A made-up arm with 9 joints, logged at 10 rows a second.
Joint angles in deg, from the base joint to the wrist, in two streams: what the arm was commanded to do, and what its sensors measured. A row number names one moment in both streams.
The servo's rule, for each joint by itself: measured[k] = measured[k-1] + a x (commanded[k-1-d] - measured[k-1]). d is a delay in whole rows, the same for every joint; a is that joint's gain. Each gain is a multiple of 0.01, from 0.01 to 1. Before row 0 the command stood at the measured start. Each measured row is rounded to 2 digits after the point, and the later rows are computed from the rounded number. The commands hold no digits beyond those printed.
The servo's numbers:
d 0
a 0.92 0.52 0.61 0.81 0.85 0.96 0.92 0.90 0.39
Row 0, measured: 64.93 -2.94 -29.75 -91.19 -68.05 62.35 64.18 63.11 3.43
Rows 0 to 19, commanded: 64.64 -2.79 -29.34 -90.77 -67.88 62.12 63.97 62.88 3.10; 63.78 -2.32 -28.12 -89.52 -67.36 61.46 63.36 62.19 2.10; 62.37 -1.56 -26.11 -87.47 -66.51 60.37 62.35 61.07 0.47; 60.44 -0.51 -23.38 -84.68 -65.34 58.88 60.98 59.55 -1.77; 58.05 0.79 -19.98 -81.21 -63.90 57.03 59.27 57.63 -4.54; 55.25 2.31 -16.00 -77.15 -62.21 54.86 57.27 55.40 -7.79; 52.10 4.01 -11.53 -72.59 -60.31 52.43 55.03 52.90 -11.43; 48.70 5.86 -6.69 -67.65 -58.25 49.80 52.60 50.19 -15.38; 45.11 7.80 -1.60 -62.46 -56.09 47.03 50.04 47.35 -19.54; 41.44 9.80 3.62 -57.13 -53.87 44.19 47.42 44.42 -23.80; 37.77 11.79 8.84 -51.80 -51.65 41.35 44.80 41.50 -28.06; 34.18 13.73 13.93 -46.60 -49.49 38.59 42.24 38.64 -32.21; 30.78 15.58 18.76 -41.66 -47.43 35.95 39.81 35.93 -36.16; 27.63 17.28 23.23 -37.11 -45.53 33.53 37.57 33.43 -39.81; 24.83 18.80 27.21 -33.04 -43.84 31.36 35.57 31.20 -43.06; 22.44 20.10 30.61 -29.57 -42.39 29.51 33.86 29.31 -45.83; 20.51 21.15 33.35 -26.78 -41.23 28.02 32.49 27.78 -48.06; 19.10 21.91 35.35 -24.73 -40.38 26.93 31.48 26.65 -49.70; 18.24 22.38 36.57 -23.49 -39.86 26.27 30.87 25.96 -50.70; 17.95 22.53 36.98 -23.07 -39.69 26.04 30.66 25.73 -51.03
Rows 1 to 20, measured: 64.66 -2.86 -29.50 -90.85 -67.91 62.13 63.99 62.90 3.30; 63.85 -2.58 -28.66 -89.77 -67.44 61.49 63.41 62.26 2.83; 62.49 -2.05 -27.10 -87.91 -66.65 60.41 62.43 61.19 1.91; 60.60 -1.25 -24.83 -85.29 -65.54 58.94 61.10 59.71 0.47; 58.25 -0.19 -21.87 -81.99 -64.15 57.11 59.42 57.84 -1.48; 55.49 1.11 -18.29 -78.07 -62.50 54.95 57.44 55.64 -3.94; 52.37 2.62 -14.17 -73.63 -60.64 52.53 55.22 53.17 -6.86; 48.99 4.30 -9.61 -68.79 -58.61 49.91 52.81 50.49 -10.18; 45.42 6.12 -4.72 -63.66 -56.47 47.15 50.26 47.66 -13.83; 41.76 8.03 0.37 -58.37 -54.26 44.31 47.65 44.74 -17.72; 38.09 9.99 5.54 -53.05 -52.04 41.47 45.03 41.82 -21.75; 34.49 11.93 10.66 -47.83 -49.87 38.71 42.46 38.96 -25.83; 31.08 13.83 15.60 -42.83 -47.80 36.06 40.02 36.23 -29.86; 27.91 15.62 20.25 -38.20 -45.87 33.63 37.77 33.71 -33.74; 25.08 17.27 24.50 -34.02 -44.14 31.45 35.75 31.45 -37.37; 22.65 18.74 28.23 -30.42 -42.65 29.59 34.01 29.52 -40.67; 20.68 19.99 31.35 -27.47 -41.44 28.08 32.61 27.95 -43.55; 19.23 20.99 33.79 -25.25 -40.54 26.98 31.57 26.78 -45.95; 18.32 21.71 35.49 -23.82 -39.96 26.30 30.93 26.04 -47.80; 17.98 22.14 36.40 -23.21 -39.73 26.05 30.68 25.76 -49.06
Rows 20 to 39, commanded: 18.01 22.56 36.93 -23.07 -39.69 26.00 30.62 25.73 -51.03; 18.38 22.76 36.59 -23.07 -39.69 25.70 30.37 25.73 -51.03; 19.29 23.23 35.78 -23.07 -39.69 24.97 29.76 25.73 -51.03; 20.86 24.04 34.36 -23.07 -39.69 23.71 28.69 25.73 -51.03; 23.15 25.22 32.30 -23.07 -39.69 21.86 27.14 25.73 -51.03; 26.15 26.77 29.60 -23.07 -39.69 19.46 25.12 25.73 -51.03; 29.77 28.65 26.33 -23.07 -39.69 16.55 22.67 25.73 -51.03; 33.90 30.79 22.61 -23.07 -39.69 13.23 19.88 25.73 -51.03; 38.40 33.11 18.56 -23.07 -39.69 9.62 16.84 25.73 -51.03; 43.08 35.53 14.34 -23.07 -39.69 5.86 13.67 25.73 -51.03; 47.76 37.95 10.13 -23.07 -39.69 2.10 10.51 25.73 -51.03; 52.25 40.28 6.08 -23.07 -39.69 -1.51 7.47 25.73 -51.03; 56.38 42.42 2.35 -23.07 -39.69 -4.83 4.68 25.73 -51.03; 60.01 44.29 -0.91 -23.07 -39.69 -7.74 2.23 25.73 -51.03; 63.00 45.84 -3.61 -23.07 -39.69 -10.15 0.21 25.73 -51.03; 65.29 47.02 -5.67 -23.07 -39.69 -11.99 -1.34 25.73 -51.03; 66.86 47.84 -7.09 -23.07 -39.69 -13.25 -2.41 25.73 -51.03; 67.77 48.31 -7.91 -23.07 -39.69 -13.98 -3.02 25.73 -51.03; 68.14 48.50 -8.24 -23.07 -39.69 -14.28 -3.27 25.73 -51.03; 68.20 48.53 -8.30 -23.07 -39.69 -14.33 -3.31 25.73 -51.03
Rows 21 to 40, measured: 18.01 22.36 36.72 -23.10 -39.70 26.00 30.62 25.73 -49.83; 18.35 22.57 36.64 -23.08 -39.69 25.71 30.39 25.73 -50.30; 19.21 22.91 36.12 -23.07 -39.69 25.00 29.81 25.73 -50.58; 20.73 23.50 35.05 -23.07 -39.69 23.76 28.78 25.73 -50.76; 22.96 24.39 33.37 -23.07 -39.69 21.94 27.27 25.73 -50.87; 25.89 25.63 31.07 -23.07 -39.69 19.56 25.29 25.73 -50.93; 29.46 27.20 28.18 -23.07 -39.69 16.67 22.88 25.73 -50.97; 33.54 29.07 24.78 -23.07 -39.69 13.37 20.12 25.73 -50.99; 38.01 31.17 20.99 -23.07 -39.69 9.77 17.10 25.73 -51.01; 42.67 33.44 16.93 -23.07 -39.69 6.02 13.94 25.73 -51.02; 47.35 35.79 12.78 -23.07 -39.69 2.26 10.78 25.73 -51.02; 51.86 38.12 8.69 -23.07 -39.69 -1.36 7.73 25.73 -51.02; 56.02 40.36 4.82 -23.07 -39.69 -4.69 4.92 25.73 -51.02; 59.69 42.40 1.32 -23.07 -39.69 -7.62 2.45 25.73 -51.02; 62.74 44.19 -1.69 -23.07 -39.69 -10.05 0.39 25.73 -51.02; 65.09 45.66 -4.12 -23.07 -39.69 -11.91 -1.20 25.73 -51.02; 66.72 46.79 -5.93 -23.07 -39.69 -13.20 -2.31 25.73 -51.02; 67.69 47.58 -7.14 -23.07 -39.69 -13.95 -2.96 25.73 -51.02; 68.10 48.06 -7.81 -23.07 -39.69 -14.27 -3.25 25.73 -51.02; 68.19 48.30 -8.11 -23.07 -39.69 -14.33 -3.31 25.73 -51.02
